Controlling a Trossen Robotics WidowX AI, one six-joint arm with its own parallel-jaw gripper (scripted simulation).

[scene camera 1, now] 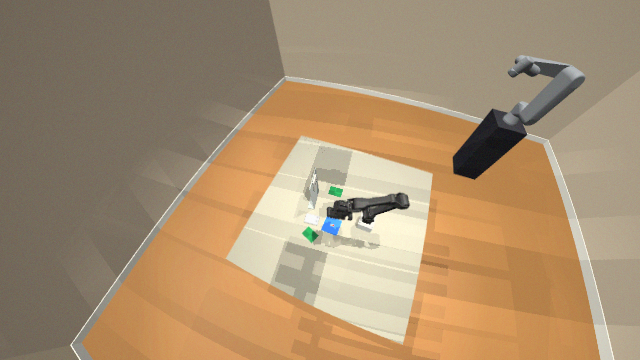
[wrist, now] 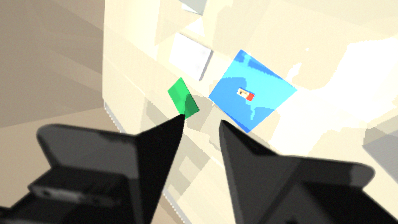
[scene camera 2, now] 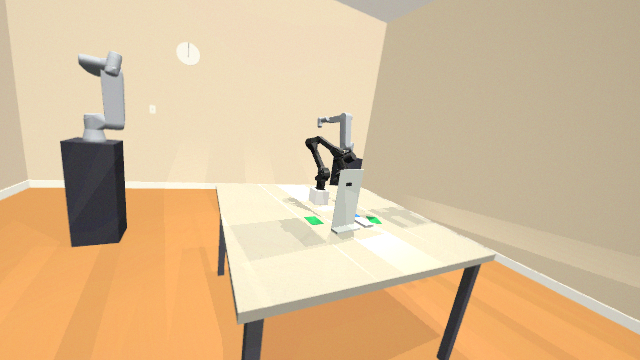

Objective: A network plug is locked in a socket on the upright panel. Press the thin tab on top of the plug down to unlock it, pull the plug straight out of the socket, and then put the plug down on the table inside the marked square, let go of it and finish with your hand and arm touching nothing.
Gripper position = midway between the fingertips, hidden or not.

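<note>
Looking through the wrist view, I find my gripper [wrist: 202, 121]. A blue square [wrist: 270, 90] is visible to me there as well.
</note>
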